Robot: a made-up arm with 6 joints.
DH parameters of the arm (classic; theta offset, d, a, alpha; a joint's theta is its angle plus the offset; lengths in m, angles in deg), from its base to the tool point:
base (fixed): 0 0.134 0 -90
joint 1: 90 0.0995 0.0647 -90
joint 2: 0 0.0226 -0.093 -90
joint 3: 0 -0.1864 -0.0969 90
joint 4: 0 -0.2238 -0.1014 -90
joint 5: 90 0.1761 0.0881 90
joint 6: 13.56 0 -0.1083 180
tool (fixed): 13.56 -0.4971 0 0
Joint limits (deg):
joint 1: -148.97..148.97
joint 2: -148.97..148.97
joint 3: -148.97..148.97
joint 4: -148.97..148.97
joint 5: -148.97..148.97
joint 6: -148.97..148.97
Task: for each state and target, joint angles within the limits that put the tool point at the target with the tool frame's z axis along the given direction. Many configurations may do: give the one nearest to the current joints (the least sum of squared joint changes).
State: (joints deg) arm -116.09 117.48 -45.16 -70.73 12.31 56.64
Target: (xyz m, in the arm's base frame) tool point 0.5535 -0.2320 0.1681 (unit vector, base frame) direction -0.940 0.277 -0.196
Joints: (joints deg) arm -101.87 115.27 -107.61 -87.11 -8.71 54.17
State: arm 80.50 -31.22 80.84 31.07 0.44 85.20
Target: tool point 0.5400 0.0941 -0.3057 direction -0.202 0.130 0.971
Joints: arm 104.00 -9.25 63.92 5.57 52.49 77.92
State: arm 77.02 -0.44 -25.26 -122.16 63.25 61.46
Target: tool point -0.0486 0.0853 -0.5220 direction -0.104 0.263 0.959
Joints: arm 93.11 46.67 7.59 -125.45 111.15 61.99
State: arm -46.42 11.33 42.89 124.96 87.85 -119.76
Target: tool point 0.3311 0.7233 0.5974 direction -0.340 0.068 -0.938
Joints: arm -19.74 43.94 20.67 113.13 50.74 -114.93
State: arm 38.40 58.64 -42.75 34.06 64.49 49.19
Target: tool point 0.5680 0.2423 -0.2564 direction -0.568 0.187 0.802
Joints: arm 35.93 23.28 -4.23 9.03 72.65 43.13
